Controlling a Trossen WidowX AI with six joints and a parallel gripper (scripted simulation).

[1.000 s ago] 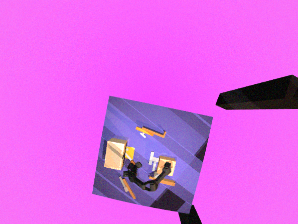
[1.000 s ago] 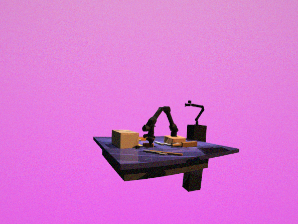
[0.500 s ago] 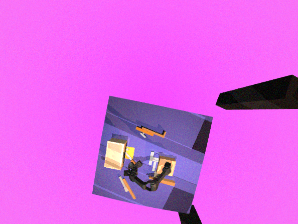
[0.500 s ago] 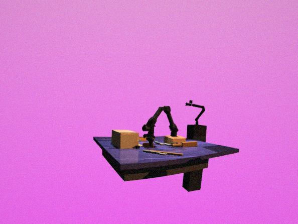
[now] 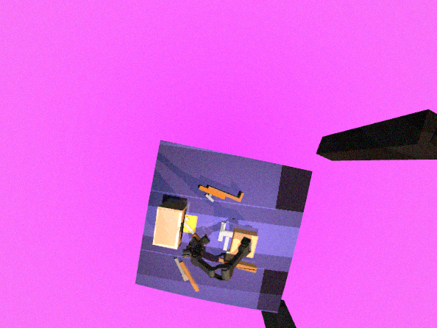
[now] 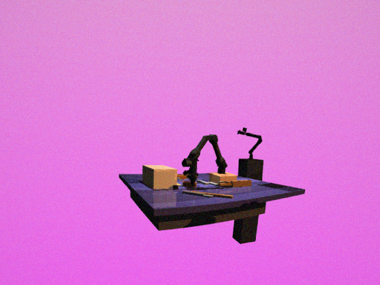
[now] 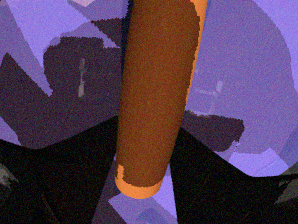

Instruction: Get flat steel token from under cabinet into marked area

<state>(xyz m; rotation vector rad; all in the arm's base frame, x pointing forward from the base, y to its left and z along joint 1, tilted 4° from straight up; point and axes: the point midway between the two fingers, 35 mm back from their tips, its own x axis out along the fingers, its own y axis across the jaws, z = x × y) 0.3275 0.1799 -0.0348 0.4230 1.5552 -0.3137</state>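
The grey bar is 14 cm behind my gripper tip and 15 cm to the right of it. Also, from my gripper tip: orange stick (4 cm behind, 34 cm to the left); small white piece (6 cm ahead, 37 cm to the right); orange block (34 cm behind, 6 cm to the left, 2 cm above).
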